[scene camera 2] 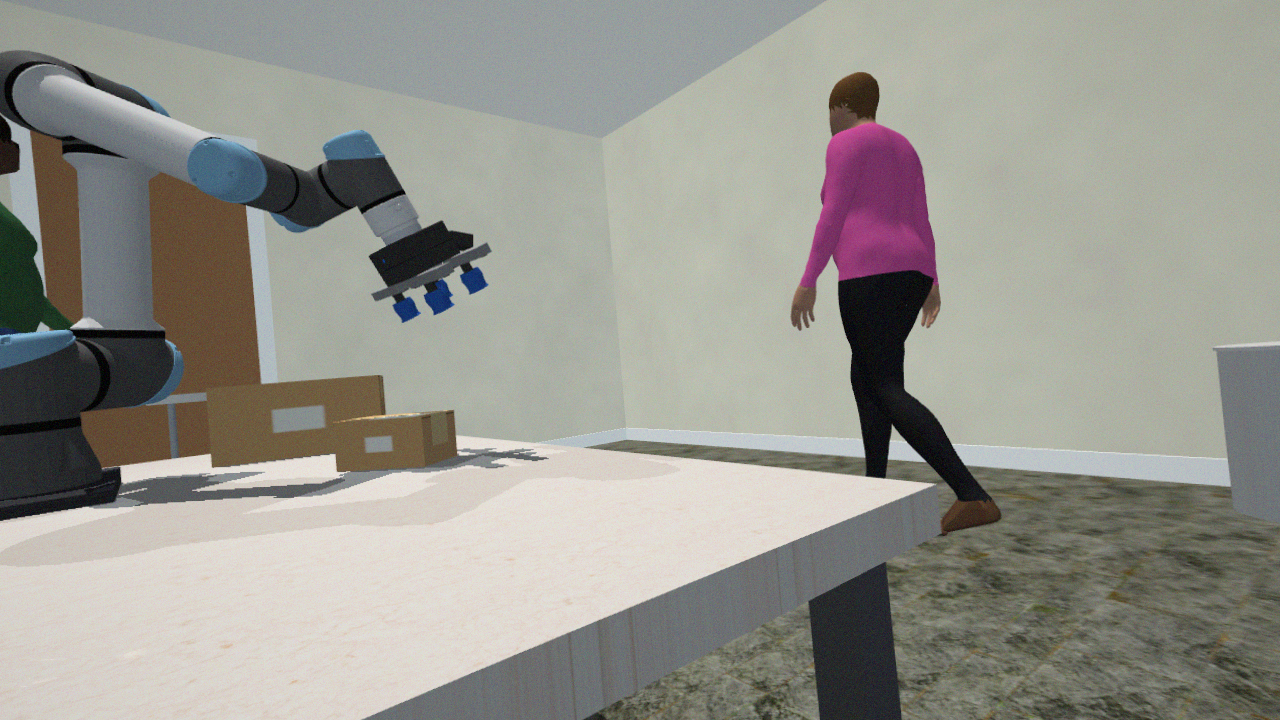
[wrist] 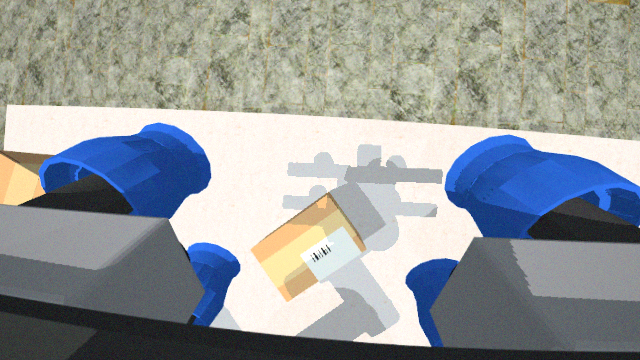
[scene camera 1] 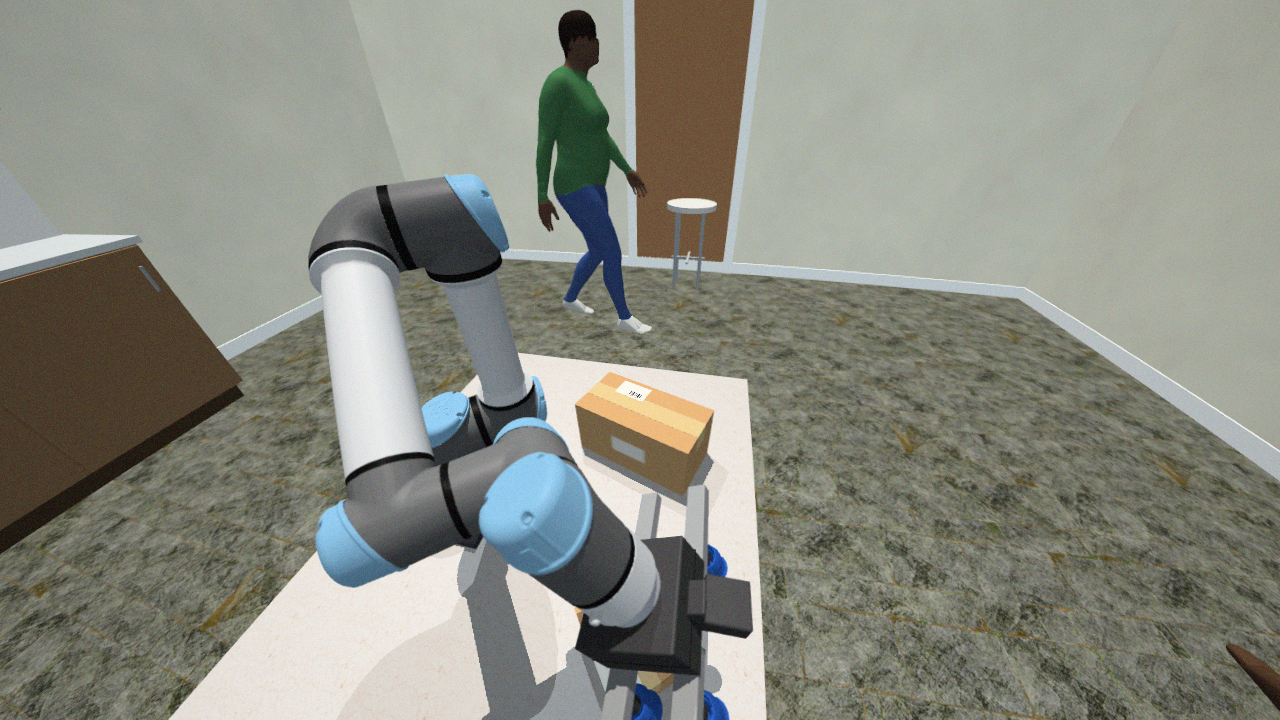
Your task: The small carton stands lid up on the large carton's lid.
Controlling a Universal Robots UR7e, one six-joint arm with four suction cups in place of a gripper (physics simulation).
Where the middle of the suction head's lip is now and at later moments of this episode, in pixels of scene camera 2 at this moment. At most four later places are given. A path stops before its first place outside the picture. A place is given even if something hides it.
My suction head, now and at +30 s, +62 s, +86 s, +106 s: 440, 297; 379, 299; 383, 299; 416, 368; 418, 391
